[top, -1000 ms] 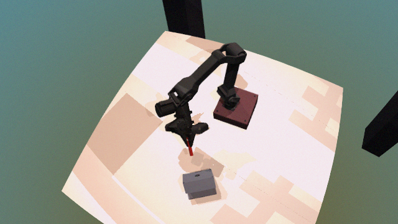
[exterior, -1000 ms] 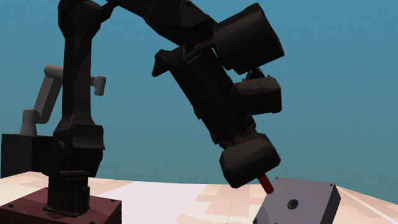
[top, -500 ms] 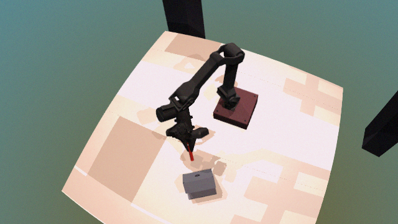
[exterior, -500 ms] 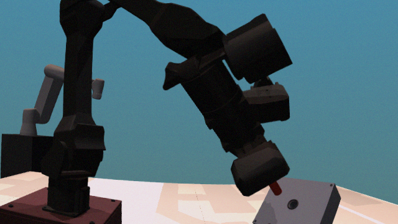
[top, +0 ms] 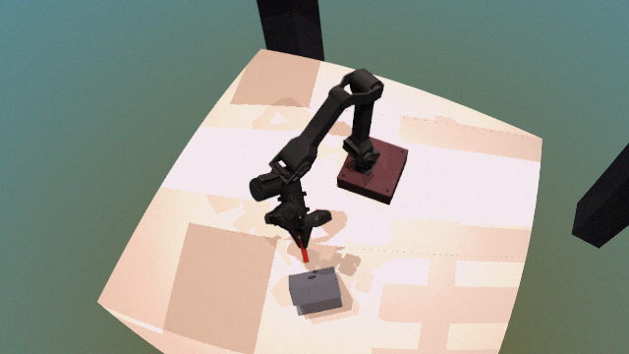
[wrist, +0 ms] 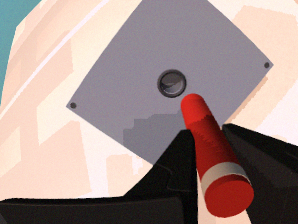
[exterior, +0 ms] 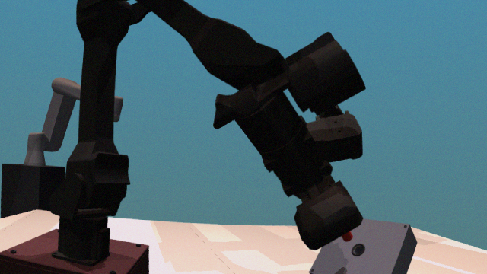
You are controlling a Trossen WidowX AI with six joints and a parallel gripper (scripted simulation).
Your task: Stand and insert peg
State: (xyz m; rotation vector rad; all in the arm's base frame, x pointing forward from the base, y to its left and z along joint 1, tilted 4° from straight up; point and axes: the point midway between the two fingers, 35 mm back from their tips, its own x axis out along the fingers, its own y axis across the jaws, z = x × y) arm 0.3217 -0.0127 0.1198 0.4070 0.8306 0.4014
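My gripper tip is now 7 cm above the grey sloped panel, 6 cm to the right of it and 6 cm short of it. The rest, counted from my gripper tip: red peg (1 cm to the right, 1 cm behind, 1 cm above).
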